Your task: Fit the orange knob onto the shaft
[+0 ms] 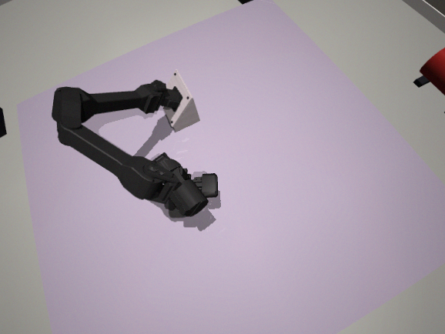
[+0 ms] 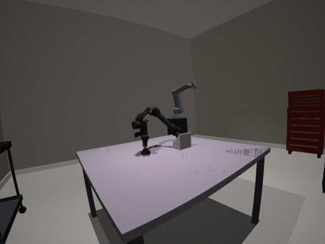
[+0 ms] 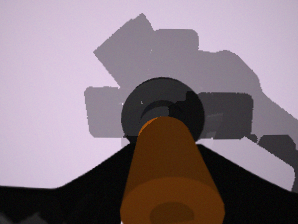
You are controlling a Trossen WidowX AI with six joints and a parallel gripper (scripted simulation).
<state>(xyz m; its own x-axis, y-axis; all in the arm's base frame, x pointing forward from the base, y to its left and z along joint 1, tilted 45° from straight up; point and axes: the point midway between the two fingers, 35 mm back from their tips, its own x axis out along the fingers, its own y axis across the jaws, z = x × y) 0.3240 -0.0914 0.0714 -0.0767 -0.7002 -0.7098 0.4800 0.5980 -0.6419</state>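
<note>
Right now the orange knob is 2 cm above my gripper tip. Also, from my gripper tip: dark pedestal (4 cm below).
</note>
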